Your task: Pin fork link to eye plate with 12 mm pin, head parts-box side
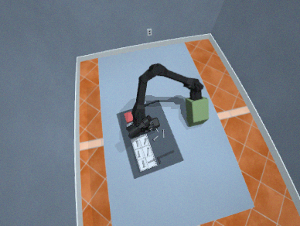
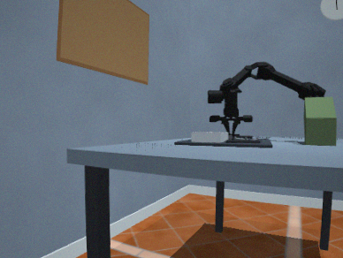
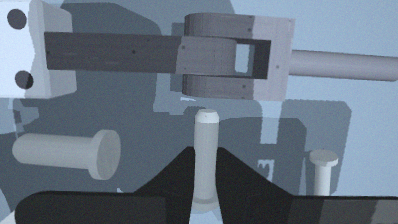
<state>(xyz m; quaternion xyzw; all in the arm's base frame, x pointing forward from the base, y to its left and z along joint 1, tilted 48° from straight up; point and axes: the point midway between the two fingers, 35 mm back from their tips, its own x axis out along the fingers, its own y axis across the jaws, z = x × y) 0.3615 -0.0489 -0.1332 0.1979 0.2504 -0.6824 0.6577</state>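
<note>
Now: the eye plate 20 mm ahead of my hand, 50 mm to the right of it and 30 mm below it. From my hand the other things lie so: thick headed pin (70 mm ahead, 30 mm below); dark mat (50 mm to the left, 50 mm below); thin headed pin (70 mm behind, 20 mm to the left, 40 mm below).
</note>
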